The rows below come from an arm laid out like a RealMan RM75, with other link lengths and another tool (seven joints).
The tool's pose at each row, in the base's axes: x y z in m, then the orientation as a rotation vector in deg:
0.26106 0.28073 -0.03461 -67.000 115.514 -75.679
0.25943 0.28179 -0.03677 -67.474 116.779 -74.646
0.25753 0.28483 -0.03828 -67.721 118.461 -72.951
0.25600 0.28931 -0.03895 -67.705 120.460 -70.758
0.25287 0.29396 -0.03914 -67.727 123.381 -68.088
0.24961 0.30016 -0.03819 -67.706 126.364 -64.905
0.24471 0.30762 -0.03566 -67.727 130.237 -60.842
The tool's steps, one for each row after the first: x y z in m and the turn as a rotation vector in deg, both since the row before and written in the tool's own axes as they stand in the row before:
-0.00018 0.00278 -0.00081 -1.306 0.140 0.039
-0.00165 0.00272 -0.00225 -1.731 0.033 0.426
-0.00298 0.00220 -0.00302 -2.032 -0.021 0.765
-0.00219 0.00271 -0.00440 -2.796 0.352 0.865
-0.00329 0.00249 -0.00574 -3.036 0.164 1.003
-0.00328 0.00281 -0.00821 -3.951 0.379 1.167

